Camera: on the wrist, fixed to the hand. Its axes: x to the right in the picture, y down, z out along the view.
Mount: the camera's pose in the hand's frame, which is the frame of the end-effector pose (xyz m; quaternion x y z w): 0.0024 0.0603 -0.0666 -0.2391 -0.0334 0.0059 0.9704
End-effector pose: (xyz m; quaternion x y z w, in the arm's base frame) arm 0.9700 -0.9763 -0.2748 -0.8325 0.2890 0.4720 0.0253
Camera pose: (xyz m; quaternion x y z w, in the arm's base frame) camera 0.9918 -1.0485 -0.2260 0.7964 -0.1717 -0.5551 0.1676
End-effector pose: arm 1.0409 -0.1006 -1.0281 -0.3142 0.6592 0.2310 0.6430
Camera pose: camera 0.9513 -0.1061 -1.0321 -0.4470 0.5648 0.3961 0.5695
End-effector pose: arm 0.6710 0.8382 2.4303 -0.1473 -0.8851 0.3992 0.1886
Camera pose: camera 0.7056 0.9210 2.4255 -0.1799 -0.9598 0.1818 0.1159
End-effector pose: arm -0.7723 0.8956 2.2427 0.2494 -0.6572 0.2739 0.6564
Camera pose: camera -0.7654 0.9852 2.2423 0.0903 -0.7266 0.1042 0.6730
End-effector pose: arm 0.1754 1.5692 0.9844 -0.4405 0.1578 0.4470 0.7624
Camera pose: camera 0.1374 1.5292 0.9134 -0.5939 0.0234 0.4907 0.6371
